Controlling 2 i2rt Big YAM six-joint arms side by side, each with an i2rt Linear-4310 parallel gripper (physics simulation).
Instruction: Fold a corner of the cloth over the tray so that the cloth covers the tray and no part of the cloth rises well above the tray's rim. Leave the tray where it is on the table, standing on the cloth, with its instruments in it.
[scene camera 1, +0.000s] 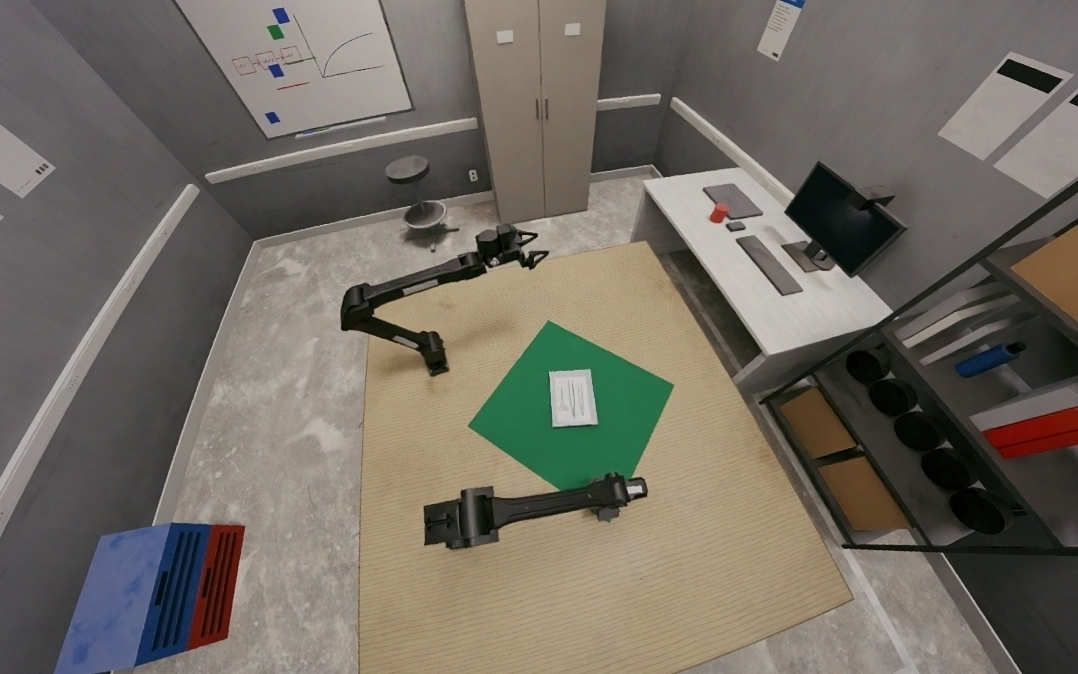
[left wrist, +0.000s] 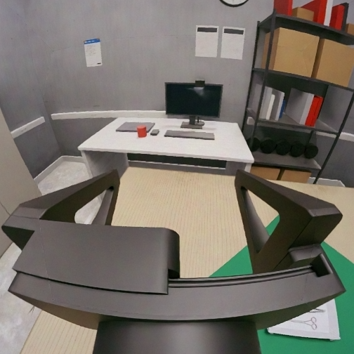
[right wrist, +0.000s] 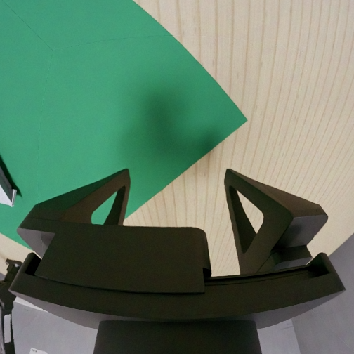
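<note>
The green cloth (scene camera 1: 516, 413) (left wrist: 346, 302) (right wrist: 90, 100) lies flat and unfolded. The white tray (scene camera 1: 589, 373) (right wrist: 6, 194) stands on it near its middle, with thin metal instruments (scene camera 1: 572, 398) (left wrist: 311, 321) inside. My right gripper (right wrist: 176, 174) is open and empty, pointing down above the cloth's near corner in scene camera 1; its fingers are mostly hidden there by the wrist. In the right wrist view, the cloth corner (right wrist: 235, 119) lies beyond the fingertips, and a shadow falls on the cloth. My left gripper (scene camera 1: 539, 247) (left wrist: 176, 175) is open and empty, high and away from the cloth.
The wooden table top (scene camera 1: 715, 508) extends around the cloth. A white desk (scene camera 1: 691, 230) with a monitor (scene camera 1: 844, 218) and a red cup (scene camera 1: 718, 212) stands behind at the right. A dark shelf rack with boxes stands at the right. My right arm (scene camera 1: 548, 507) crosses near the cloth's near corner.
</note>
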